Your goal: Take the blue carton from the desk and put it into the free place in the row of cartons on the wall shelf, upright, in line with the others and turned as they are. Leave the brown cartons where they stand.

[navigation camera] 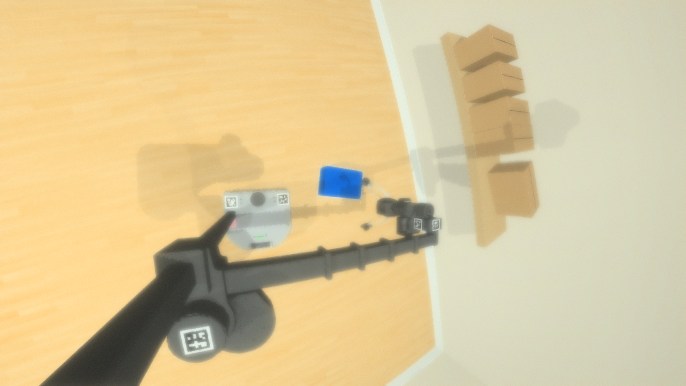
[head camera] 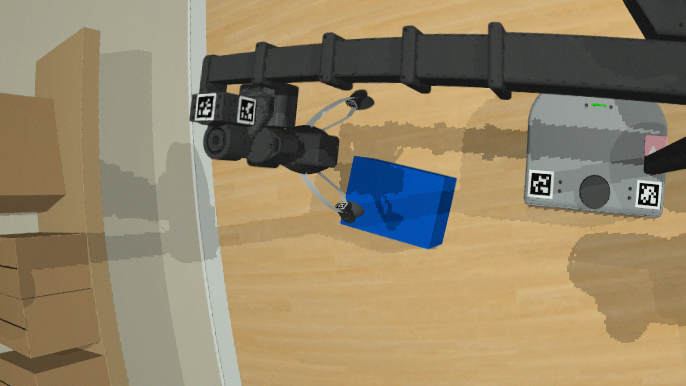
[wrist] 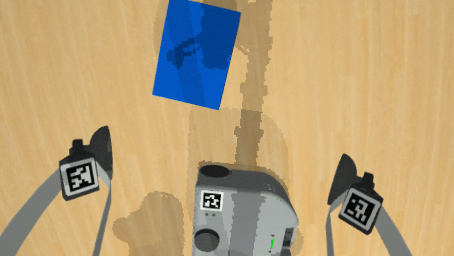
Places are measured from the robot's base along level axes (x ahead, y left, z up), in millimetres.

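Pixels of known places: gripper, fingertip midpoint: [navigation camera: 362,204] [head camera: 361,156] [wrist: 223,158]; robot's base at its link origin: [navigation camera: 257,198] [head camera: 592,189] [wrist: 212,208].
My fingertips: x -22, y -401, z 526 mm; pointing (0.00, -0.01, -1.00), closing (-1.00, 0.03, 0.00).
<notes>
For each thing: its middle in the pictures, then the offset to it from my fingertips. "spot": a spot on its surface instead.
- blue carton at the middle of its body: [head camera: 399,200] [wrist: 198,56] [navigation camera: 340,183] dx +95, dy -110, dz -465 mm
- wall shelf at a spot on its surface: [head camera: 92,100] spot: dx -96, dy -605, dz +149 mm
- endmost carton at the middle of its body: [head camera: 17,154] [navigation camera: 513,189] dx +34, dy -753, dz +272 mm
The blue carton [head camera: 415,205] [navigation camera: 340,183] [wrist: 192,65] lies on a broad face on the wood floor, turned at a slant. No desk shows beneath it. My gripper [head camera: 354,156] [navigation camera: 366,204] [wrist: 223,158] is open and empty, its fingers spread wide and pointing back towards my base. In the head view one fingertip overlaps the carton's near-wall end; in the wrist view the carton is beyond the fingers, left of centre, apart from both. Brown cartons [head camera: 30,145] [navigation camera: 492,125] stand in a row on the wall shelf [head camera: 92,100] [navigation camera: 487,227], with a gap before the endmost carton [navigation camera: 512,192].
My base [head camera: 570,150] [navigation camera: 257,220] [wrist: 240,200] stands on the floor on the other side of the carton from the wall. My extended arm [head camera: 370,57] [navigation camera: 300,267] reaches past the carton to the white baseboard [head camera: 212,250] [navigation camera: 410,140].
</notes>
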